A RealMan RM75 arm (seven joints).
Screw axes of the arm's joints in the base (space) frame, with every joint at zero. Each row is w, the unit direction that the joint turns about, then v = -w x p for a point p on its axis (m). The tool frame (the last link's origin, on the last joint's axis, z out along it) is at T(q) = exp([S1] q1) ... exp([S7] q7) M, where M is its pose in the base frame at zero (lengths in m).
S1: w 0 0 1 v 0.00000 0.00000 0.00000
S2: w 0 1 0 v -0.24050 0.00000 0.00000
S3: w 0 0 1 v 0.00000 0.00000 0.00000
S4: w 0 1 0 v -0.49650 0.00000 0.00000
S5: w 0 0 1 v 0.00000 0.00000 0.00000
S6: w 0 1 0 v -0.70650 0.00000 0.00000
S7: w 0 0 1 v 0.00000 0.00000 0.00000
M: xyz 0.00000 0.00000 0.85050 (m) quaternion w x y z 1 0 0 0
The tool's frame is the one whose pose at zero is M.
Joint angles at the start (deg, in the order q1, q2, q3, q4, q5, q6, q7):
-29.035 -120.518 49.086 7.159 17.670 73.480 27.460
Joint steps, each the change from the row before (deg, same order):
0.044 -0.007 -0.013 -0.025 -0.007 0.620 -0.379
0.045 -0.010 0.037 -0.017 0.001 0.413 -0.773
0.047 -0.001 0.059 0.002 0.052 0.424 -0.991
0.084 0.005 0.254 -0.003 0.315 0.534 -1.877
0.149 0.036 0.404 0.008 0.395 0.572 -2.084
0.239 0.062 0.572 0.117 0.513 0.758 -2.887
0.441 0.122 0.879 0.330 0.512 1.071 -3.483
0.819 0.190 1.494 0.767 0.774 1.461 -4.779
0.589 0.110 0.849 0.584 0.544 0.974 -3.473
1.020 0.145 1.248 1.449 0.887 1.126 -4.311
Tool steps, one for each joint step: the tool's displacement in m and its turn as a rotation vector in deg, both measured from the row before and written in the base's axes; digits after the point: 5 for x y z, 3 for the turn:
0.00092 -0.00073 0.00072 0.297 -0.302 -0.530
0.00062 -0.00057 0.00032 0.079 -0.680 -0.501
0.00076 -0.00051 0.00032 0.011 -0.834 -0.614
0.00144 -0.00063 -0.00047 -0.420 -1.443 -1.113
0.00143 -0.00089 -0.00065 -0.612 -1.504 -1.246
0.00191 -0.00119 -0.00047 -0.831 -2.057 -1.712
0.00221 -0.00198 0.00036 -0.929 -2.339 -2.201
0.00308 -0.00326 0.00070 -1.537 -2.940 -3.158
0.00184 -0.00245 0.00071 -1.105 -2.269 -2.097
0.00295 -0.00316 0.00208 -1.444 -2.375 -2.909

